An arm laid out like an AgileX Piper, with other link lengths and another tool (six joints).
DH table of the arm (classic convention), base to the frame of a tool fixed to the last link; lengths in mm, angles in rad. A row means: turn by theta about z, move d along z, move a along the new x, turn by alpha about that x. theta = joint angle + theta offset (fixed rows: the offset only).
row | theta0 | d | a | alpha
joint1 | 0 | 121.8 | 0 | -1.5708
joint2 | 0.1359 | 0 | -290.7 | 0
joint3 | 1.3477 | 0 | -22.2 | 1.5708
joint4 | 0 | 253.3 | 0 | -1.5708
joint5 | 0 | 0 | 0 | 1.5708
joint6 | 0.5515 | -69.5 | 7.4 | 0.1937
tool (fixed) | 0 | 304.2 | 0 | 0
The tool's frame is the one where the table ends.
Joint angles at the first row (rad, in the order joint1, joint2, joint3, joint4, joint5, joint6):
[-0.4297 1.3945 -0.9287 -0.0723 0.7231 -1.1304]
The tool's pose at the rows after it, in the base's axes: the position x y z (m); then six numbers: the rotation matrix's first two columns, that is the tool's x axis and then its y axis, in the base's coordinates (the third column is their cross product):
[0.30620, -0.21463, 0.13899, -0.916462, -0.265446, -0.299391, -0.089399, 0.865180, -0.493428]
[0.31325, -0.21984, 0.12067, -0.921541, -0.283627, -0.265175, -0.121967, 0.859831, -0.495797]
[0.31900, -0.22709, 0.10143, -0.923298, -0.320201, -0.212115, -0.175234, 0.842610, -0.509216]
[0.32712, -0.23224, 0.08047, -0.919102, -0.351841, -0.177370, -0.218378, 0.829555, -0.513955]
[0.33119, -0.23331, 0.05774, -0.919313, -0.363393, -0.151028, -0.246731, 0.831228, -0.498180]
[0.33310, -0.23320, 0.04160, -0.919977, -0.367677, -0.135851, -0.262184, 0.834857, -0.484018]
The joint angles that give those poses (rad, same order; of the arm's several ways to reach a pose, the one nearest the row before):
[-0.4297 1.4422 -0.9261 -0.1192 0.6919 -1.1345]
[-0.4296 1.5074 -0.9261 -0.1439 0.6552 -1.1371]
[-0.4296 1.5768 -0.9261 -0.1960 0.6199 -1.1391]
[-0.4296 1.6503 -0.9261 -0.2342 0.5695 -1.1403]
[-0.4297 1.7182 -0.9261 -0.2467 0.5342 -1.1403]
[-0.4296 1.7647 -0.9261 -0.2509 0.5104 -1.1393]

